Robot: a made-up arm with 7 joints. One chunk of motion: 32 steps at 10 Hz.
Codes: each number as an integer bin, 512 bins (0 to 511) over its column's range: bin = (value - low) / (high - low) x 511, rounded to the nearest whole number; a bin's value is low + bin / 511 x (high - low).
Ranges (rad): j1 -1.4..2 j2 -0.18..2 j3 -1.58..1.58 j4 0..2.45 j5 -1.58..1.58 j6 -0.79..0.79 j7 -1.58..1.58
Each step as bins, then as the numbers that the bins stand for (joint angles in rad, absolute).
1 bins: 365 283 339 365 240 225 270
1 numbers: 1.0286 1.0273 0.5164 1.7500 -0.0959 -0.0943 0.0897
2 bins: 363 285 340 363 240 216 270
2 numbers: 1.0153 1.0359 0.5225 1.7404 -0.0959 -0.1221 0.0897
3 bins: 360 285 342 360 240 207 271
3 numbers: 0.9953 1.0359 0.5349 1.7260 -0.0959 -0.1500 0.0959
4 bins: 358 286 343 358 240 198 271
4 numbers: 0.9820 1.0401 0.5411 1.7164 -0.0959 -0.1778 0.0959
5 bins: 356 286 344 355 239 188 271
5 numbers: 0.9687 1.0401 0.5473 1.7021 -0.1020 -0.2087 0.0959
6 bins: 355 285 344 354 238 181 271
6 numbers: 0.9620 1.0359 0.5473 1.6973 -0.1082 -0.2304 0.0959
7 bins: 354 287 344 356 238 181 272
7 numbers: 0.9554 1.0444 0.5473 1.7068 -0.1082 -0.2304 0.1020
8 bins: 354 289 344 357 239 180 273
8 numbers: 0.9554 1.0529 0.5473 1.7116 -0.1020 -0.2334 0.1082
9 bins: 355 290 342 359 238 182 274
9 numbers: 0.9620 1.0572 0.5349 1.7212 -0.1082 -0.2273 0.1144
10 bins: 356 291 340 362 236 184 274
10 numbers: 0.9687 1.0614 0.5225 1.7356 -0.1206 -0.2211 0.1144
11 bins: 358 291 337 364 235 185 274
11 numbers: 0.9820 1.0614 0.5040 1.7452 -0.1268 -0.2180 0.1144
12 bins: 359 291 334 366 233 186 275
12 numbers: 0.9886 1.0614 0.4854 1.7548 -0.1391 -0.2149 0.1206
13 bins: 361 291 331 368 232 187 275
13 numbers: 1.0020 1.0614 0.4669 1.7644 -0.1453 -0.2118 0.1206
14 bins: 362 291 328 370 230 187 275
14 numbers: 1.0086 1.0614 0.4483 1.7740 -0.1577 -0.2118 0.1206
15 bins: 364 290 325 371 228 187 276
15 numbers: 1.0219 1.0572 0.4298 1.7788 -0.1701 -0.2118 0.1268
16 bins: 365 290 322 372 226 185 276
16 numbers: 1.0286 1.0572 0.4112 1.7836 -0.1824 -0.2180 0.1268
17 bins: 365 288 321 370 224 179 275
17 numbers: 1.0286 1.0486 0.4050 1.7740 -0.1948 -0.2365 0.1206
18 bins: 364 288 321 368 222 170 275
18 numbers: 1.0219 1.0486 0.4050 1.7644 -0.2072 -0.2644 0.1206
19 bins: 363 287 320 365 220 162 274
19 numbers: 1.0153 1.0444 0.3989 1.7500 -0.2195 -0.2891 0.1144
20 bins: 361 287 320 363 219 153 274
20 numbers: 1.0020 1.0444 0.3989 1.7404 -0.2257 -0.3169 0.1144
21 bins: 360 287 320 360 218 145 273
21 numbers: 0.9953 1.0444 0.3989 1.7260 -0.2319 -0.3417 0.1082
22 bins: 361 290 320 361 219 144 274
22 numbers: 1.0020 1.0572 0.3989 1.7308 -0.2257 -0.3448 0.1144
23 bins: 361 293 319 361 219 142 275
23 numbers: 1.0020 1.0700 0.3927 1.7308 -0.2257 -0.3509 0.1206
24 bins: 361 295 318 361 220 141 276
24 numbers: 1.0020 1.0785 0.3865 1.7308 -0.2195 -0.3540 0.1268
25 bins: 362 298 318 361 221 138 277
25 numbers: 1.0086 1.0913 0.3865 1.7308 -0.2133 -0.3633 0.1330
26 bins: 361 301 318 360 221 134 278
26 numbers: 1.0020 1.1041 0.3865 1.7260 -0.2133 -0.3757 0.1391
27 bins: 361 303 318 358 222 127 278
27 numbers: 1.0020 1.1126 0.3865 1.7164 -0.2072 -0.3973 0.1391
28 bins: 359 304 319 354 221 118 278
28 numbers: 0.9886 1.1169 0.3927 1.6973 -0.2133 -0.4251 0.1391
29 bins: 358 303 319 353 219 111 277
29 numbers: 0.9820 1.1126 0.3927 1.6925 -0.2257 -0.4468 0.1330
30 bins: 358 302 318 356 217 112 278
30 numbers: 0.9820 1.1084 0.3865 1.7068 -0.2381 -0.4437 0.1391
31 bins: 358 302 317 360 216 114 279
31 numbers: 0.9820 1.1084 0.3803 1.7260 -0.2443 -0.4375 0.1453
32 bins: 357 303 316 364 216 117 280
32 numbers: 0.9753 1.1126 0.3741 1.7452 -0.2443 -0.4282 0.1515
